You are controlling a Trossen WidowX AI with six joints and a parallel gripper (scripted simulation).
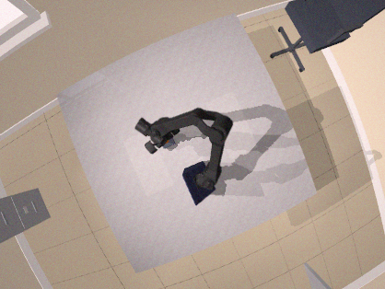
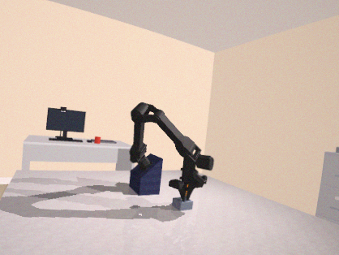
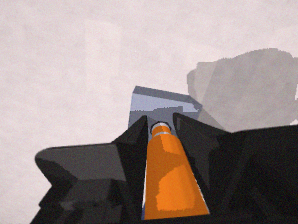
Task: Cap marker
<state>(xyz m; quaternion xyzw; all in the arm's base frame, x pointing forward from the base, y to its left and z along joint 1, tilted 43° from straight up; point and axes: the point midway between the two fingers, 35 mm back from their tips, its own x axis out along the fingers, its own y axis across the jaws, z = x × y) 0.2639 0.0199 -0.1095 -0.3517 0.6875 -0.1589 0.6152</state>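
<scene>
The orange cap lies 10 mm behind my gripper tip and 50 mm above it. Round my gripper tip: holder block (10 mm behind, 20 mm below).
</scene>
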